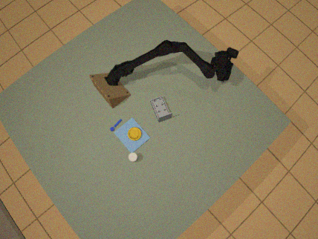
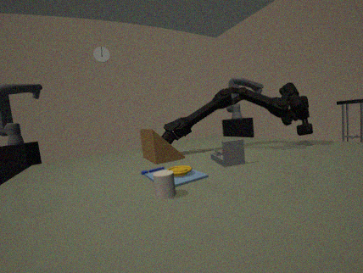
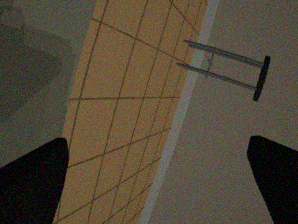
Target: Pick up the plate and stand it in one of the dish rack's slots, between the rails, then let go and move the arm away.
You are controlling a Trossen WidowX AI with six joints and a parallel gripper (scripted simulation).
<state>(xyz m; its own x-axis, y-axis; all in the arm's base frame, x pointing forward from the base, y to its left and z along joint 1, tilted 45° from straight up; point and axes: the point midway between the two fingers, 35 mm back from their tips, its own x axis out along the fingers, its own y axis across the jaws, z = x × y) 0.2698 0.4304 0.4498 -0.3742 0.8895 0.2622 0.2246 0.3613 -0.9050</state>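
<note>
The yellow plate lies 6 cm ahead of my gripper tip, 69 cm to the right of it and 8 cm below it. The rest, counted from my gripper tip: grey dish rack (2 cm ahead, 50 cm to the right, 7 cm below); then white cup (17 cm ahead, 76 cm to the right, 7 cm below); then blue spoon (3 cm behind, 76 cm to the right, 9 cm below).
</note>
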